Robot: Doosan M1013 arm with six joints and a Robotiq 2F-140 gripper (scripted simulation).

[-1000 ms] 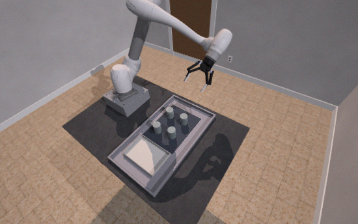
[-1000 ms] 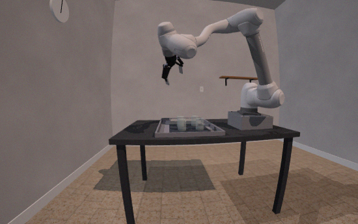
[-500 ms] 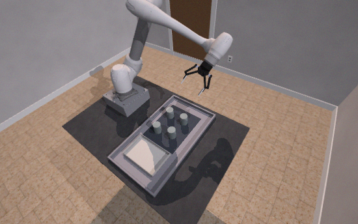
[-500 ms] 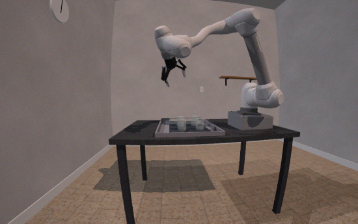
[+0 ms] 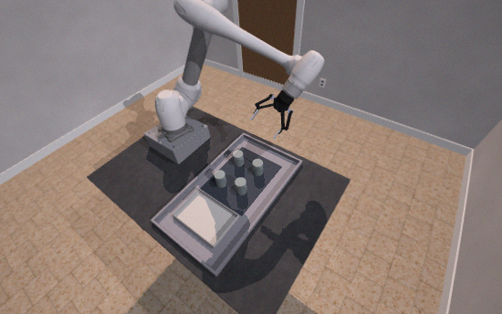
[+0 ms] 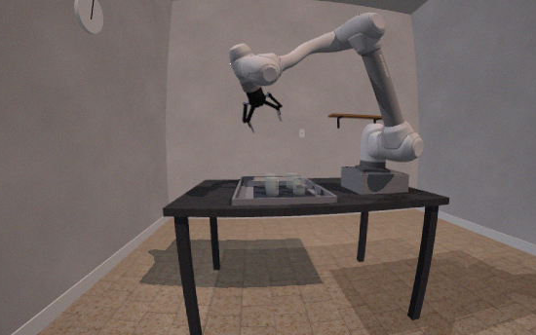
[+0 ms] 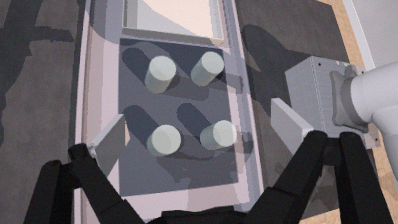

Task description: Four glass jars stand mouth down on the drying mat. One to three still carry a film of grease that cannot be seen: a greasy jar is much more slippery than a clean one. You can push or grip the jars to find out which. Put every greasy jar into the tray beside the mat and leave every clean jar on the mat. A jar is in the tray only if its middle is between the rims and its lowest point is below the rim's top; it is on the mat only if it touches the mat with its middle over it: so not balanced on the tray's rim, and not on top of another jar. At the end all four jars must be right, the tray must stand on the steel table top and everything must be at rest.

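Right now my hand is 360 mm above the dark drying mat, 120 mm to the left of it and 60 mm past it. Also, from my hand: tray 440 mm to the right, 350 mm below.
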